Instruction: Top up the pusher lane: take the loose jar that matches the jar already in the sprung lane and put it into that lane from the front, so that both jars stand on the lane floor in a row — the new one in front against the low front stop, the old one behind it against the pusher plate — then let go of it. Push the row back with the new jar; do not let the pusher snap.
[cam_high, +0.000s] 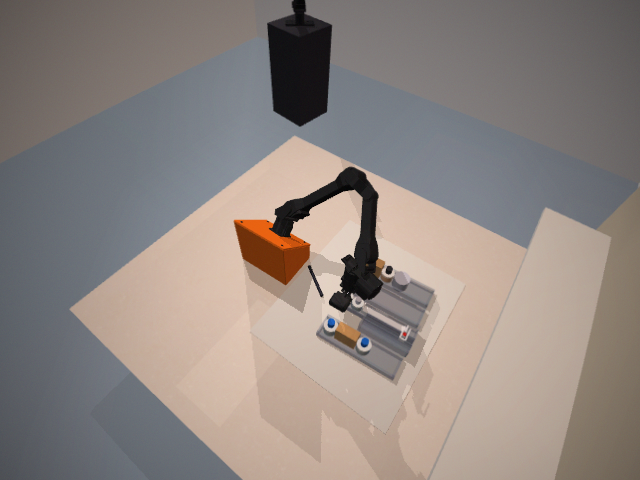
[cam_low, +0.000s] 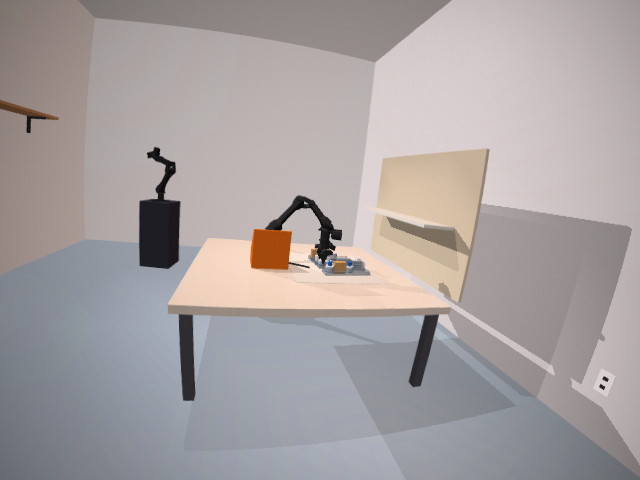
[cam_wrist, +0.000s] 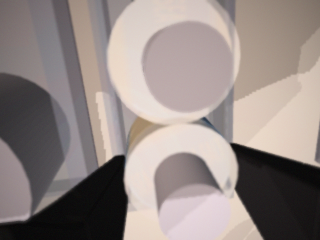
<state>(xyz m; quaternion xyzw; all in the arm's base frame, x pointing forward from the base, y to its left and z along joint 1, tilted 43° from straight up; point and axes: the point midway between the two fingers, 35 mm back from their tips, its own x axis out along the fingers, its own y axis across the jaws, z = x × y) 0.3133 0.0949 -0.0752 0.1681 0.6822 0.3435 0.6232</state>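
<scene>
My gripper tip is 140 mm past the black stick, 20 mm to the left of it and 20 mm above it. Also, from my gripper tip: red mark (230 mm ahead, 40 mm above, 10 mm to the left).
</scene>
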